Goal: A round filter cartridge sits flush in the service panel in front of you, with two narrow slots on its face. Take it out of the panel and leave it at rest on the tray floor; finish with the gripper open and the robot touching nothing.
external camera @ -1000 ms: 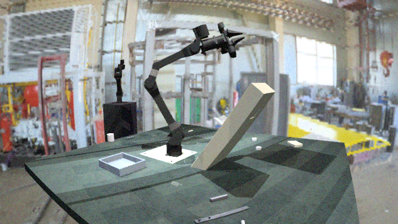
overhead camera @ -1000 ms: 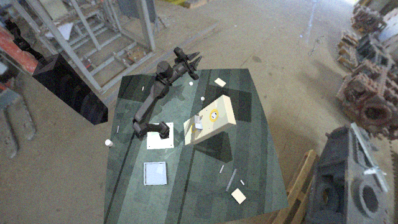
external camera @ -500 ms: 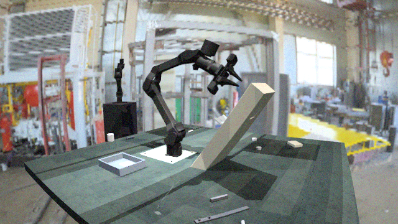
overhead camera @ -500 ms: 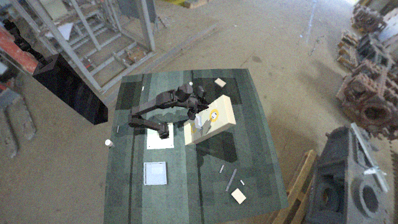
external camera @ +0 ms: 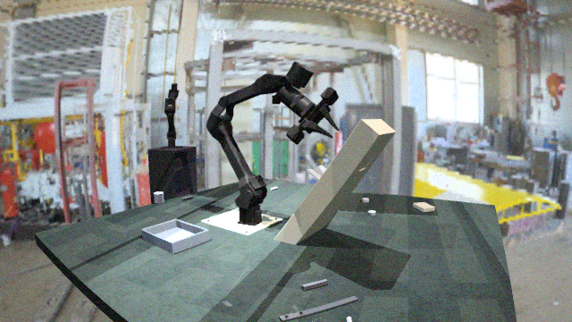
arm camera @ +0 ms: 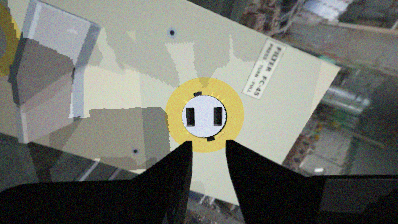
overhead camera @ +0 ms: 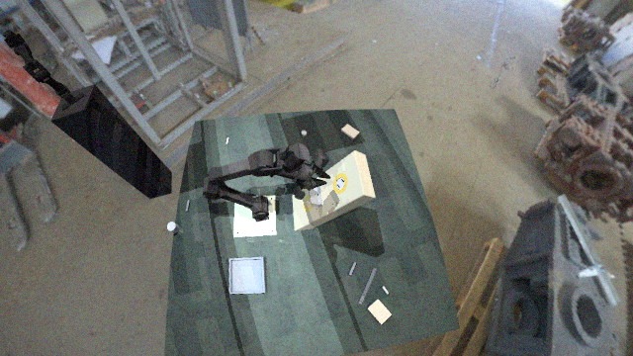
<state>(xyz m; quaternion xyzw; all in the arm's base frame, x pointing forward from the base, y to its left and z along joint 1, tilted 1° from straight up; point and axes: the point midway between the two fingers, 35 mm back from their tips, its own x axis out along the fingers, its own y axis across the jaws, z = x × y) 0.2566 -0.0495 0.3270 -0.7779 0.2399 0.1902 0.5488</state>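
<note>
The filter cartridge is 6 cm ahead of my gripper tip, 1 cm to the right of it and 4 cm below it. From my gripper tip the other things lie so: tan service panel 2 cm ahead, 12 cm below; then grey tray 41 cm behind, 21 cm to the right, 30 cm below.
</note>
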